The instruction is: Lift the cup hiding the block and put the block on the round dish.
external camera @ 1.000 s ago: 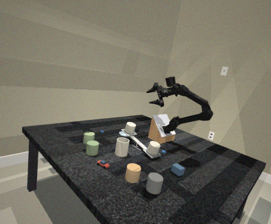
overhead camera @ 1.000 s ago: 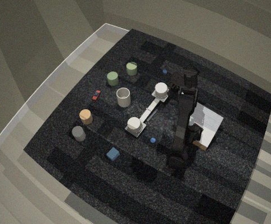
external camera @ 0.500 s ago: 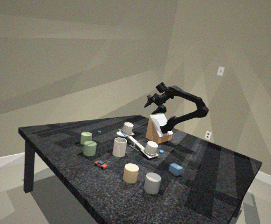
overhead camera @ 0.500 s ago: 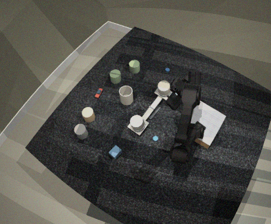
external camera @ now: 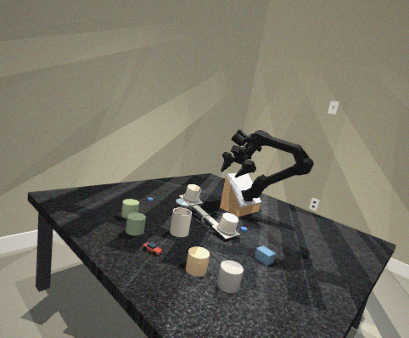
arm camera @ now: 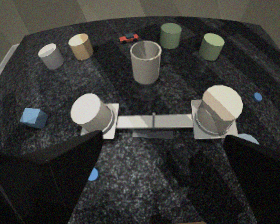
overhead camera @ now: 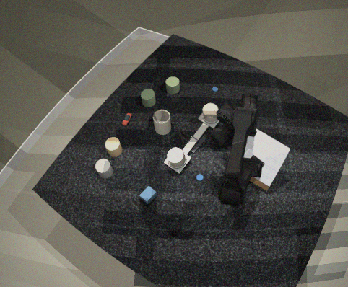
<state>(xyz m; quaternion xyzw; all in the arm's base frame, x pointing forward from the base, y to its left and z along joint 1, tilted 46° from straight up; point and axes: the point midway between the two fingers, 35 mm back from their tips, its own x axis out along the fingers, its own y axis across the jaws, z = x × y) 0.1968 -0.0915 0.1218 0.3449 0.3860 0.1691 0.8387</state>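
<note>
The grey block lies 19 cm below my gripper tip, 14 cm to the left of it and 9 cm ahead of it. The rest, counted from my gripper tip: blue block (34 cm to the left, 21 cm below, 9 cm ahead); red toy car (44 cm ahead, 22 cm below, 11 cm to the left); round pale-blue dish (24 cm to the right, 23 cm below, 4 cm ahead).
</note>
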